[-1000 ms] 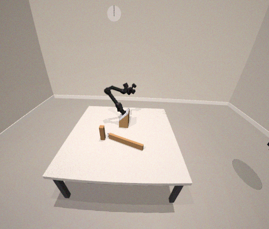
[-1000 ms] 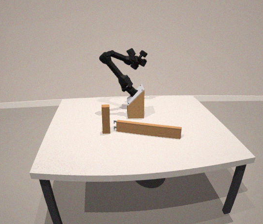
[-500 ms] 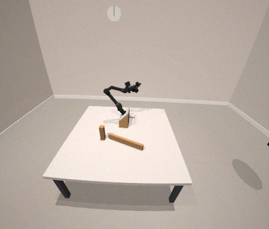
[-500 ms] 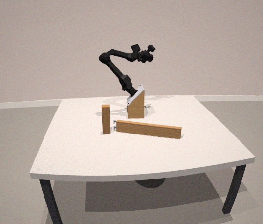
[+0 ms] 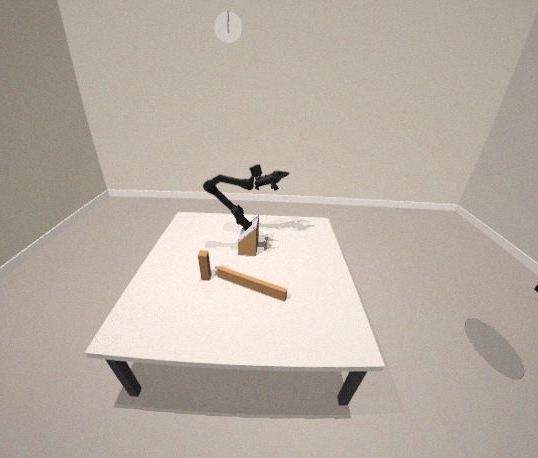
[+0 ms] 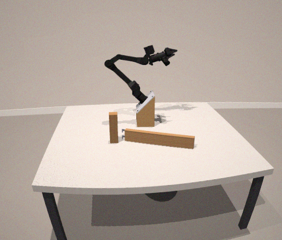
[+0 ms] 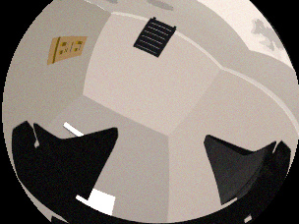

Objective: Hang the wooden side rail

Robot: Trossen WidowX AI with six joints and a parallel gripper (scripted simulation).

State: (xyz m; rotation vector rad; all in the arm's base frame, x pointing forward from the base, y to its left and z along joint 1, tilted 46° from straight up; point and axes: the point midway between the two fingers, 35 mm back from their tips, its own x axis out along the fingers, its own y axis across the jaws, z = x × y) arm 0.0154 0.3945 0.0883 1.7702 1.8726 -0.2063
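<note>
Now: gripper tip 50 cm to the left of the headboard post, 43 cm above it and 35 cm short of it.
</note>
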